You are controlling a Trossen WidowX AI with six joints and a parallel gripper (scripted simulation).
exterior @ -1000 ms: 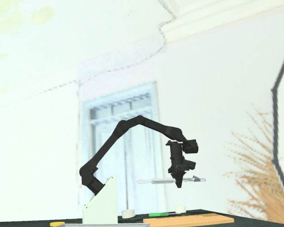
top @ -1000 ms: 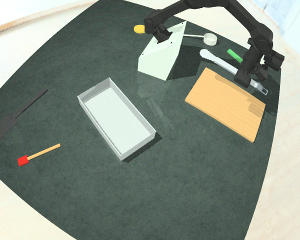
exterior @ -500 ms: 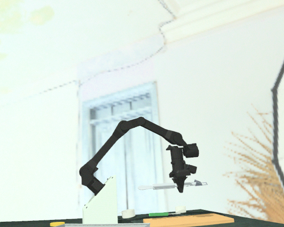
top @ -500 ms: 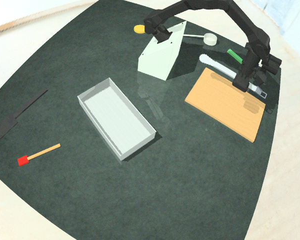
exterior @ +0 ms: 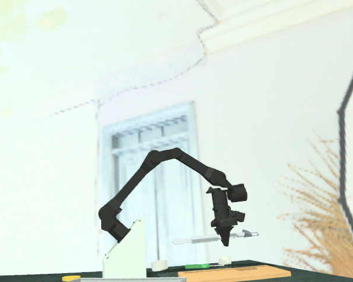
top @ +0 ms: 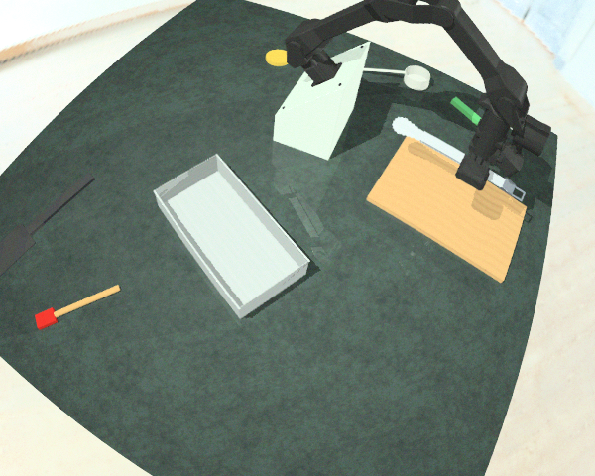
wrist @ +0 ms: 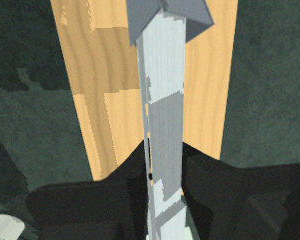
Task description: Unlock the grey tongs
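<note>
My gripper tip is now 10 cm above the wooden board and 1 cm to the right of it. Round my gripper tip: roasting tin: 42 cm to the right, 29 cm ahead, 8 cm below; red-headed spatula: 65 cm to the right, 58 cm ahead, 10 cm below; green-handled tool: 33 cm behind, 10 cm below, 4 cm to the left.
</note>
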